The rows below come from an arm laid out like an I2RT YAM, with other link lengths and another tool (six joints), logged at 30 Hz.
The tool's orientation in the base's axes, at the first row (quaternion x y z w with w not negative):
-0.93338, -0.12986, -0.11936, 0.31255
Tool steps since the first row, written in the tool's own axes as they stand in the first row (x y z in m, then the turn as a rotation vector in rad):
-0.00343, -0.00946, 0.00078, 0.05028, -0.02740, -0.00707
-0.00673, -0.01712, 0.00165, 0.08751, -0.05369, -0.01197
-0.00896, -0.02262, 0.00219, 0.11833, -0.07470, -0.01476
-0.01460, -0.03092, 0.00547, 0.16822, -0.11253, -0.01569
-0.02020, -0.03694, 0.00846, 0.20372, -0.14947, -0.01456
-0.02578, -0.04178, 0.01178, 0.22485, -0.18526, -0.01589
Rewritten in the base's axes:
-0.00611, 0.00720, 0.00358, 0.03746, 0.02522, 0.03591
-0.01151, 0.01308, 0.00613, 0.06335, 0.04872, 0.06555
-0.01526, 0.01728, 0.00807, 0.08519, 0.06837, 0.08870
-0.02272, 0.02475, 0.00840, 0.11986, 0.10534, 0.12548
-0.02946, 0.03029, 0.00770, 0.14160, 0.14046, 0.15581
-0.03575, 0.03512, 0.00610, 0.14988, 0.17078, 0.18303

